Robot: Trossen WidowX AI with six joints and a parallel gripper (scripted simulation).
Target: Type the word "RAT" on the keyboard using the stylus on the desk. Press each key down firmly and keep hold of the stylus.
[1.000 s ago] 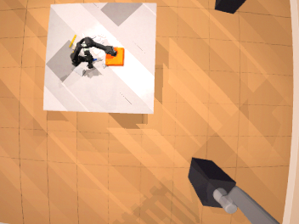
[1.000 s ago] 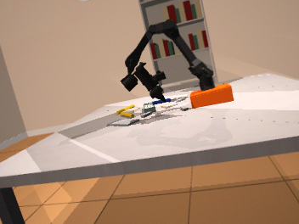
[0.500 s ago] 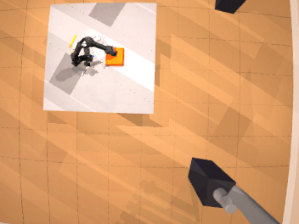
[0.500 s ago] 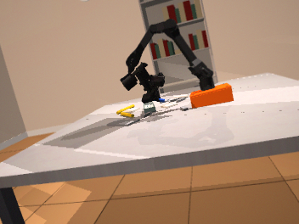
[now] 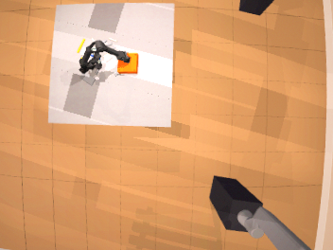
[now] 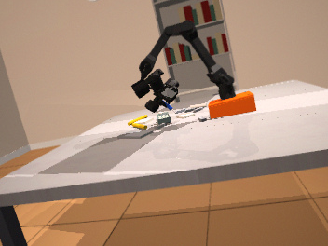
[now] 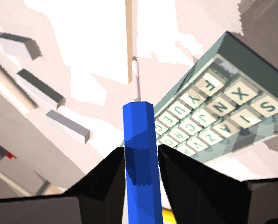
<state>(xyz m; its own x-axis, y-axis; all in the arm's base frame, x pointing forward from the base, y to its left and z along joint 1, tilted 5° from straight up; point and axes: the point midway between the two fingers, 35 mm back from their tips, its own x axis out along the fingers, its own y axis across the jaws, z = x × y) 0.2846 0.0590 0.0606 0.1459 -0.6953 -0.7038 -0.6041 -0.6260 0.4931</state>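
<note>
Right now my gripper tip is 1 cm past the blue stylus and 1 cm above it. The rest, counted from my gripper tip: R key (6 cm below, 4 cm ahead, 3 cm to the right); white block (18 cm ahead, 7 cm below, 6 cm to the right); grey stylus tip (4 cm below, 3 cm behind).
</note>
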